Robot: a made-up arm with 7 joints.
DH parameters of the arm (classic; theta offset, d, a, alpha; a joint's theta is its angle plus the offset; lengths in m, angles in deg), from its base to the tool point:
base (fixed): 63.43 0 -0.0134 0
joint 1: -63.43 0.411 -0.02 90
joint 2: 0 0.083 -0.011 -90
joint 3: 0 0.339 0.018 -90
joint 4: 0 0.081 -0.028 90
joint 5: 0 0.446 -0.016 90
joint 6: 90 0.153 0.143 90
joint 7: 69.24 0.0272 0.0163 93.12
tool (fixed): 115.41 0.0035 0 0
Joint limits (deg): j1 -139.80..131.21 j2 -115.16..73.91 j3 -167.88..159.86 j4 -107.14..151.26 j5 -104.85..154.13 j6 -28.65..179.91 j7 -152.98..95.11
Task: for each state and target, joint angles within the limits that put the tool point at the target. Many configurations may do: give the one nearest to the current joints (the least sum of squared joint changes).
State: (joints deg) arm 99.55 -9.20 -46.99 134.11 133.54 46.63 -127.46
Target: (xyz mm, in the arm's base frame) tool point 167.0 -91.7 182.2
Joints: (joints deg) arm 82.11 -32.62 -57.06 151.26 119.89 61.10 -126.24
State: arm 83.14 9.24 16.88 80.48 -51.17 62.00 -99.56
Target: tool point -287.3 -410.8 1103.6
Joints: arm 88.52 46.58 36.76 66.81 -57.95 69.49 -99.42
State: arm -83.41 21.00 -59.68 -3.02 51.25 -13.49 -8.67
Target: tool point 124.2 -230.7 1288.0
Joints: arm -74.00 -17.92 -66.44 -29.42 59.59 -21.56 -8.86
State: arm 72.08 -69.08 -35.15 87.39 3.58 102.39 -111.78
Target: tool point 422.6 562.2 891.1
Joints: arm 78.91 -42.38 -44.19 52.82 -7.00 81.67 -108.99
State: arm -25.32 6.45 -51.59 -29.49 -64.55 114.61 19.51
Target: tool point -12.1 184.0 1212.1
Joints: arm -23.14 2.70 -51.67 2.83 -62.92 98.06 19.96
